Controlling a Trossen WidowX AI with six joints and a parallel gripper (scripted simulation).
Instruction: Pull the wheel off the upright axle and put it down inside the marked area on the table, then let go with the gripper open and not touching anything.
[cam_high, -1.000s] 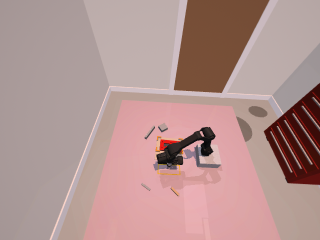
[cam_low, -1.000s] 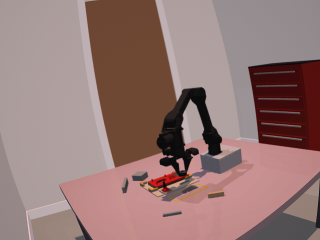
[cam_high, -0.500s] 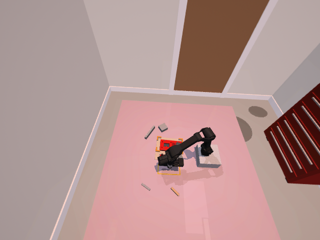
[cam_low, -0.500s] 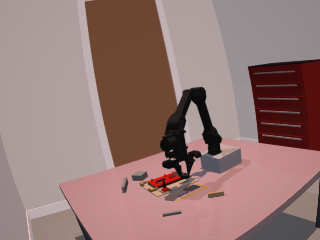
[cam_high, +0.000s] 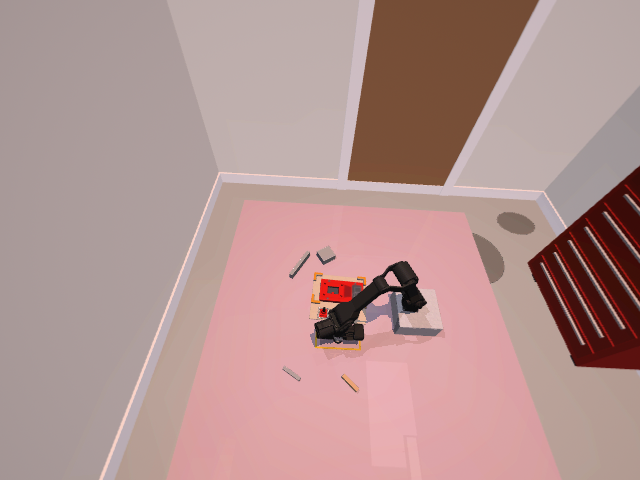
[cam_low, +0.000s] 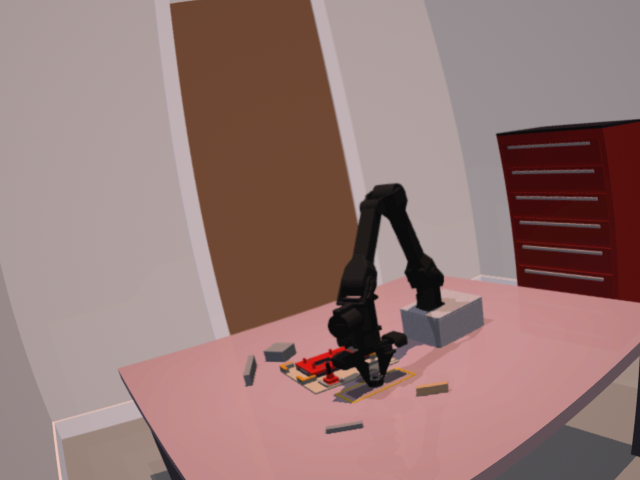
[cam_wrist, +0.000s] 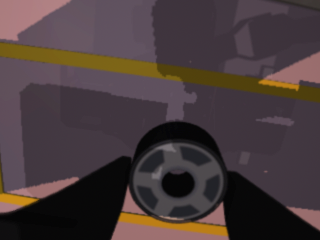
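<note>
Right now the dark wheel is right at my gripper tip. From my gripper tip the other things lie so: grey bar (17 cm ahead, 16 cm to the left, 1 cm below); then tan bar (6 cm behind, 16 cm to the left).
</note>
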